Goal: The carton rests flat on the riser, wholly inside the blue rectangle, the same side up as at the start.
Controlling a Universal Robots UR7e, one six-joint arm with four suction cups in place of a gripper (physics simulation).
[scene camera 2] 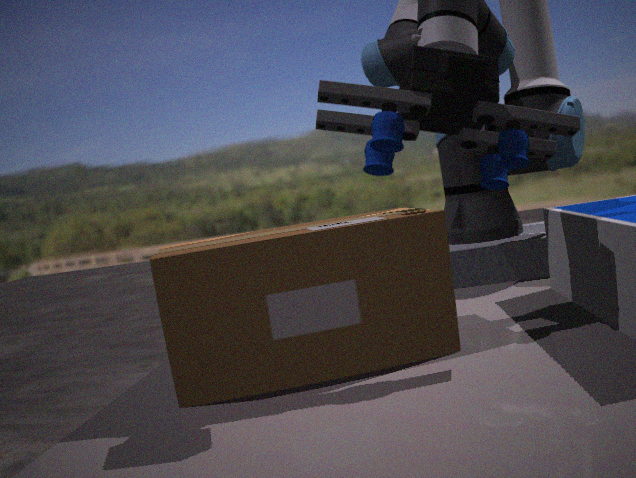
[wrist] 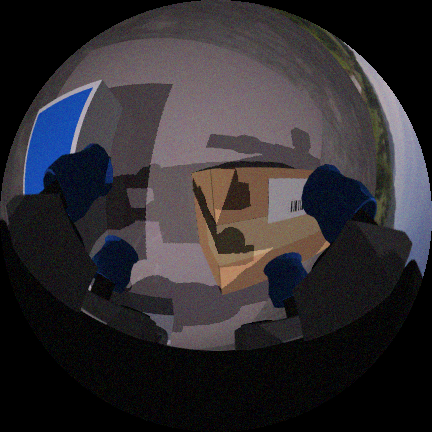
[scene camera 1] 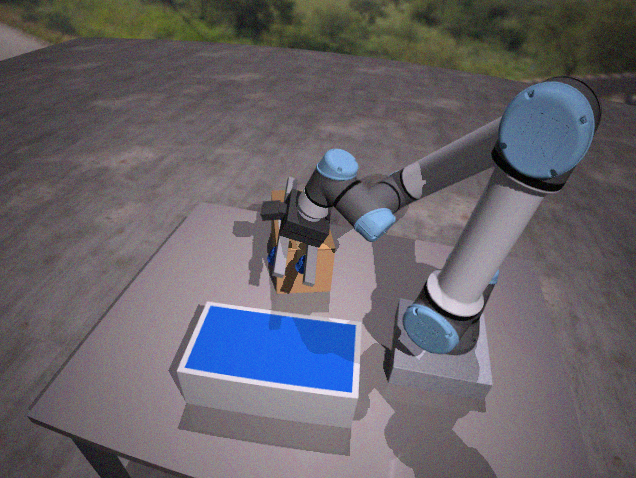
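Seen in the pictures: end effector, tool point: [scene camera 2: 444, 166] [wrist: 201, 229] [scene camera 1: 291, 240]; arm's base, origin of the base link: [scene camera 2: 482, 236].
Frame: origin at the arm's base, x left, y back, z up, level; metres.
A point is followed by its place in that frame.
The brown carton [scene camera 1: 323, 272] {x -0.182, y -0.312, z 0.010 m} [scene camera 2: 401, 287] {x -0.219, y -0.447, z 0.021 m} [wrist: 257, 212] {x -0.215, y -0.398, z 0.093 m} stands on the table beyond the riser, near the table's far edge, apart from the riser. A white label shows on its side in scene camera 2, and a barcode label on its top. The white riser [scene camera 1: 267, 403] {x 0.219, y -0.419, z -0.006 m} [scene camera 2: 558, 251] {x 0.030, y -0.278, z 0.000 m} [wrist: 107, 117] {x 0.008, y -0.540, z -0.013 m} bears the blue rectangle [scene camera 1: 257, 349] {x 0.131, y -0.448, z 0.058 m} [scene camera 2: 611, 206] {x 0.089, y -0.337, z 0.058 m} [wrist: 55, 130] {x 0.079, y -0.515, z 0.058 m}, with no carton on it. My gripper [scene camera 1: 286, 259] [scene camera 2: 443, 152] {x -0.146, y -0.400, z 0.138 m} [wrist: 205, 230] {x -0.146, y -0.400, z 0.138 m} is open, its blue cups touching nothing. It hangs above the carton's height, towards its riser end. Scene camera 1 hides part of the carton behind the gripper.
The arm's grey base block [scene camera 1: 437, 372] {x 0.126, y -0.051, z 0.002 m} [scene camera 2: 498, 262] {x -0.014, y -0.127, z -0.029 m} stands on the table [scene camera 1: 128, 328] {x 0.010, y -0.807, z -0.062 m} to the right of the riser in scene camera 1. The arm reaches from there over to the carton. Shadows of the arm and gripper fall on the table and riser.
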